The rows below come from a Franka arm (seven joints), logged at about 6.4 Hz.
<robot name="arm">
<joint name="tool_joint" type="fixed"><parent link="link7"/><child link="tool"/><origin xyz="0 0 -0.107" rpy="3.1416 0 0"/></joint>
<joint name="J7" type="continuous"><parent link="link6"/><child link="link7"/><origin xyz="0.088 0 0" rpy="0 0 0"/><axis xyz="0 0 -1"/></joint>
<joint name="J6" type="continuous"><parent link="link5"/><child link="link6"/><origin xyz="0 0 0" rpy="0 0 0"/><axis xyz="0 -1 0"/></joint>
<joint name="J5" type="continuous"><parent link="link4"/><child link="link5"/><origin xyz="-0.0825 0 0.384" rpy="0 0 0"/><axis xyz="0 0 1"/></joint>
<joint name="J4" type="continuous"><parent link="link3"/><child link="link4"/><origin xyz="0.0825 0 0" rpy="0 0 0"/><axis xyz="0 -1 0"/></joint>
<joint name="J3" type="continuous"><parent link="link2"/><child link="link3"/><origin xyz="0 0 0.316" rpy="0 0 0"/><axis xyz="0 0 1"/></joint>
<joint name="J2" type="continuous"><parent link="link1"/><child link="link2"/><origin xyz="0 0 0" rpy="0 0 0"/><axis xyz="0 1 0"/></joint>
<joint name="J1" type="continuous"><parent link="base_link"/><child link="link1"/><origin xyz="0 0 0.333" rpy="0 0 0"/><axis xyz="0 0 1"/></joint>
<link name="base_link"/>
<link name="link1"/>
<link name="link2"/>
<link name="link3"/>
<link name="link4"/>
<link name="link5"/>
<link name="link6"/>
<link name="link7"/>
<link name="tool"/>
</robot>
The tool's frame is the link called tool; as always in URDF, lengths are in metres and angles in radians. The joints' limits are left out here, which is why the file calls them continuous.
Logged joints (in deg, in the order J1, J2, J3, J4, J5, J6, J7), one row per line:
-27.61, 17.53, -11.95, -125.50, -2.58, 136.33, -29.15
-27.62, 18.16, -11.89, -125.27, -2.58, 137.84, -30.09
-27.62, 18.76, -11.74, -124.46, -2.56, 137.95, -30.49
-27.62, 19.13, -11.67, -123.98, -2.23, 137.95, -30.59
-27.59, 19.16, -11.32, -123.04, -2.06, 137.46, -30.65
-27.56, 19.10, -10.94, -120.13, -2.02, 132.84, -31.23
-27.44, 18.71, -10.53, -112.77, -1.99, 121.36, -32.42
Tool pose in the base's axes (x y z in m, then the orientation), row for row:
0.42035, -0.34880, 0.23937, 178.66, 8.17, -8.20
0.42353, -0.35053, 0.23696, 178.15, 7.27, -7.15
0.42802, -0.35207, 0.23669, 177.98, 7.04, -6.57
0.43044, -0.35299, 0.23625, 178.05, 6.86, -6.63
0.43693, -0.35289, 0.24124, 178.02, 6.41, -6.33
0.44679, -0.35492, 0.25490, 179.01, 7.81, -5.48
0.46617, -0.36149, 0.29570, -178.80, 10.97, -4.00
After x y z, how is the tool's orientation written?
As angles about the fixed x, y, z axes (roll, pitch, yaw), in degrees.
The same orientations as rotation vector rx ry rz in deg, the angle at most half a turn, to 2 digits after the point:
178.34, -12.63, -12.89
177.91, -10.93, -11.48
177.76, -10.01, -11.11
177.84, -10.12, -10.83
177.83, -9.66, -10.13
178.77, -8.45, -12.28
-177.50, 6.38, 16.98

